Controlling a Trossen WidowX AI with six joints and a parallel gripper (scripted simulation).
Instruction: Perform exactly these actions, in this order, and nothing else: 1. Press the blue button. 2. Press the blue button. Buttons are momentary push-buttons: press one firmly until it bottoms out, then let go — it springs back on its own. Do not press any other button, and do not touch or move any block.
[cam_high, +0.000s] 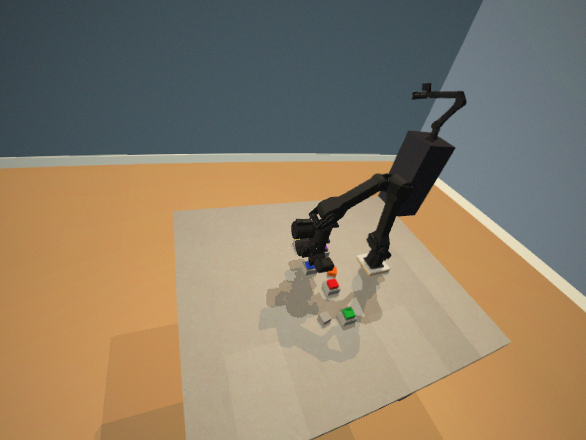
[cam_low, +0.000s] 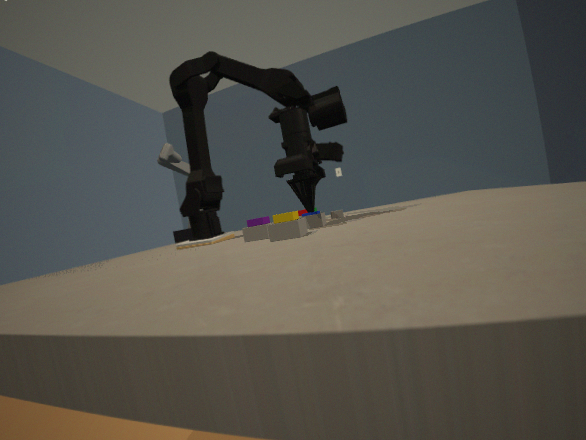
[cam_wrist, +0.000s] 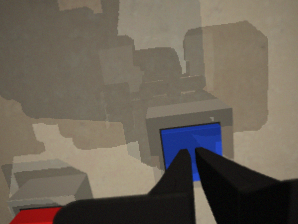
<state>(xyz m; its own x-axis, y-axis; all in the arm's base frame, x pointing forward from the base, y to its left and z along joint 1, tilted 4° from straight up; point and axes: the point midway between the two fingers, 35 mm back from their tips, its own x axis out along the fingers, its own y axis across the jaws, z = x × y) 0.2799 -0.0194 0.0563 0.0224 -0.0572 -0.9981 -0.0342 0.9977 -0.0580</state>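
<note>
My gripper tip is now 10 mm above the blue button. The rest, counted from my gripper tip: orange block 80 mm behind, 30 mm to the left, 20 mm below; then red button 100 mm to the left, 50 mm behind; then purple button 80 mm behind, 70 mm to the right.
</note>
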